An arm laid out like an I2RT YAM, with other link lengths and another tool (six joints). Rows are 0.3 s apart.
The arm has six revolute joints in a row. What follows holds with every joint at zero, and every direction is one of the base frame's. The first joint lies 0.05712 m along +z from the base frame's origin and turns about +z. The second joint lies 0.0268 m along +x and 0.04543 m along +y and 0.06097 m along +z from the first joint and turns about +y. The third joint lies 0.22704 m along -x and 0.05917 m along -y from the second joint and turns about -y. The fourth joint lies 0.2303 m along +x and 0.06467 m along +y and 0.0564 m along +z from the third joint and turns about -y. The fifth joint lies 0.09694 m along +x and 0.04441 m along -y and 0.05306 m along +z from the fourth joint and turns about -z. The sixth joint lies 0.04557 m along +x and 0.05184 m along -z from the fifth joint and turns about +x. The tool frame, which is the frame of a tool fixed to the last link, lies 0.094 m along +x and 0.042 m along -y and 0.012 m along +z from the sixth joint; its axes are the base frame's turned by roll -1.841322, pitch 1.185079 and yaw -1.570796 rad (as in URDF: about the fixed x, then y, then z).
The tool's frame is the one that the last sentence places.
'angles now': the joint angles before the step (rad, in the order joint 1, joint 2, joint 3, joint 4, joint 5, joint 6). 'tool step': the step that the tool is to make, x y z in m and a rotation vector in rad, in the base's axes. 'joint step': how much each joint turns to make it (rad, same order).
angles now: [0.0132, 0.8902, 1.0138, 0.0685, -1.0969, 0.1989]
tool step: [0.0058, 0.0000, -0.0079, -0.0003, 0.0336, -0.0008]
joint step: [0.0000, 0.0169, 0.0001, -0.0168, 0.0008, 0.0000]
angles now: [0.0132, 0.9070, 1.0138, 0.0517, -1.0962, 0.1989]
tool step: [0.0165, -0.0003, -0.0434, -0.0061, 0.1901, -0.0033]
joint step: [-0.0010, 0.0501, -0.0002, -0.1472, 0.0021, -0.0083]
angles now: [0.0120, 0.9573, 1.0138, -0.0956, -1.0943, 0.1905]
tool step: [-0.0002, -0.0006, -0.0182, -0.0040, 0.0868, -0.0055]
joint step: [-0.0001, 0.0011, 0.0000, -0.0906, 0.0057, -0.0054]
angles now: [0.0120, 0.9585, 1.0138, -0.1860, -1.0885, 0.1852]
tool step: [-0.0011, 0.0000, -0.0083, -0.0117, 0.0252, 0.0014]
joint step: [0.0000, -0.0001, 0.0000, -0.0474, 0.0004, -0.0247]
